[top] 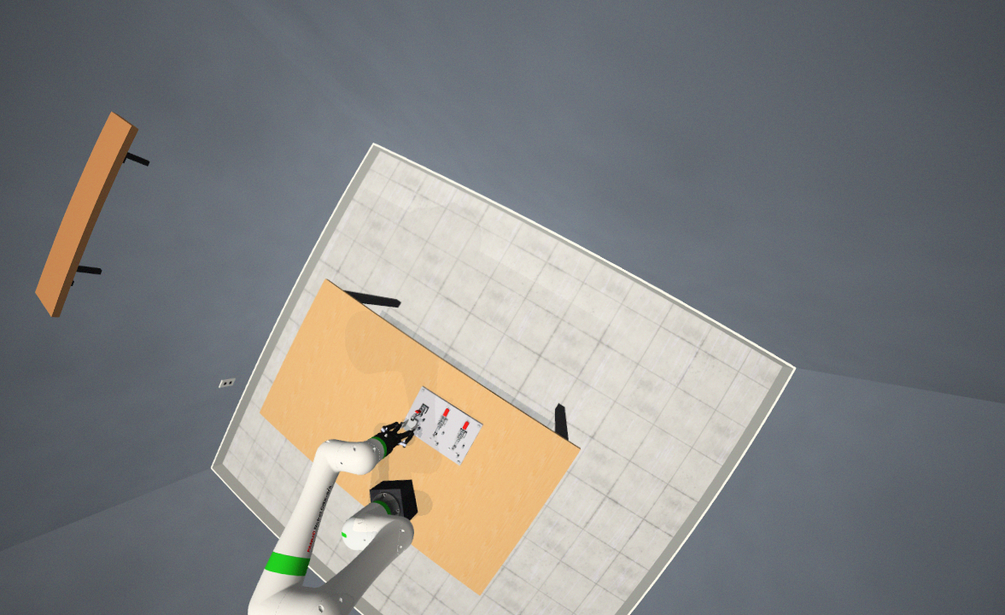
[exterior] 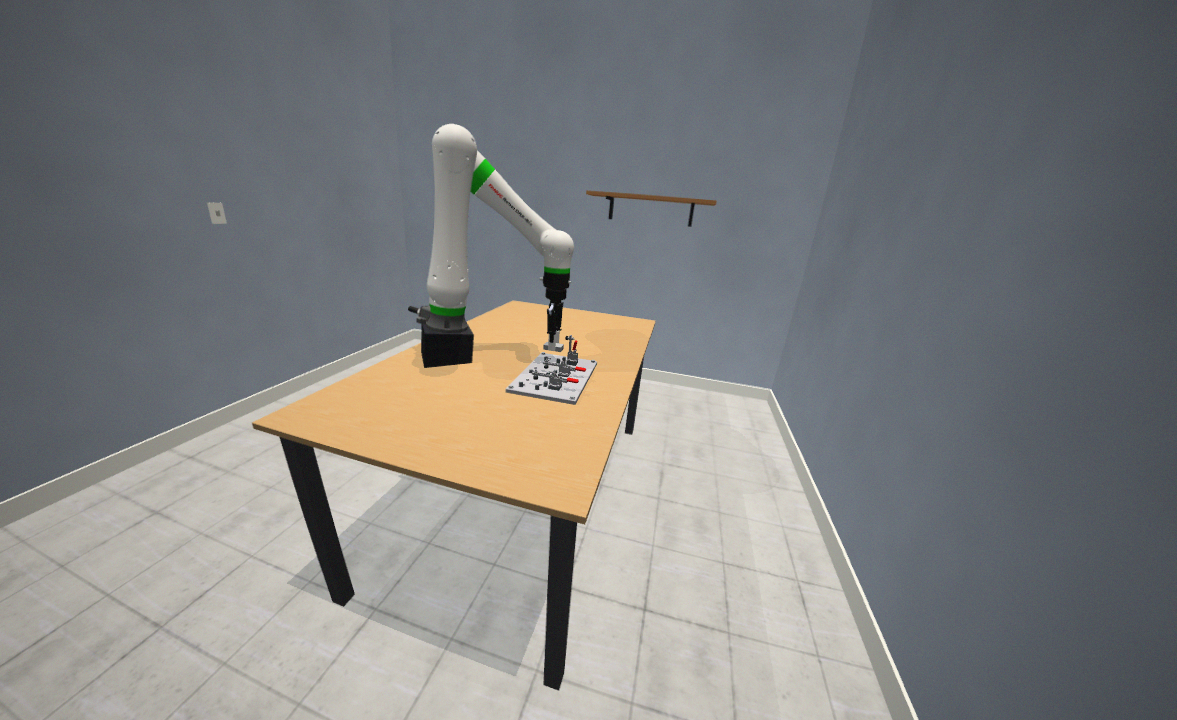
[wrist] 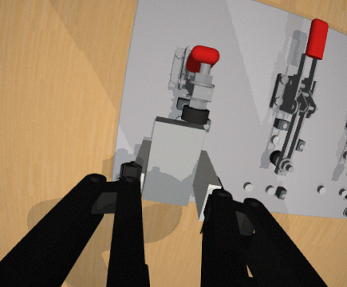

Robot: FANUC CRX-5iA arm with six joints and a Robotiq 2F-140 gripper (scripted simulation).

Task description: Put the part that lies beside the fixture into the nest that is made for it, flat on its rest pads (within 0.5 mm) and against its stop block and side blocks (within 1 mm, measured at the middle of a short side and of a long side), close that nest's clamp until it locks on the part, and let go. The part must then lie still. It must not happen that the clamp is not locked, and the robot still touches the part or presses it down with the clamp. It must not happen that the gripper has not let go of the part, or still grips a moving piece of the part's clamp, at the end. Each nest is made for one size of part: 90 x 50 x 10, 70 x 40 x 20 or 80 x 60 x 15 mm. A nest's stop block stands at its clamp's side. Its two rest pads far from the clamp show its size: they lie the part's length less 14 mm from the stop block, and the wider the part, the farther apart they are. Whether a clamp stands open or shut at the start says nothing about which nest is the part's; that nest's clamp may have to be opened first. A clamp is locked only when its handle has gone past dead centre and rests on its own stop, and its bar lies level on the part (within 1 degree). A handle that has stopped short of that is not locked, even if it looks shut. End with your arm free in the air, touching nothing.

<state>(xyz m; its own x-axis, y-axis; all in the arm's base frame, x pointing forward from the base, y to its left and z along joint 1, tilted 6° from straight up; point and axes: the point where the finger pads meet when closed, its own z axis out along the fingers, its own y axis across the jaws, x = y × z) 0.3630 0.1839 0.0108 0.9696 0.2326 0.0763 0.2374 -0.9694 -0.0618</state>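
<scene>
The fixture plate lies 10 cm to the right of my hand, 9 cm below it and 7 cm ahead of it. The rest, counted from my hand: grey rectangular part 3 cm below.
</scene>
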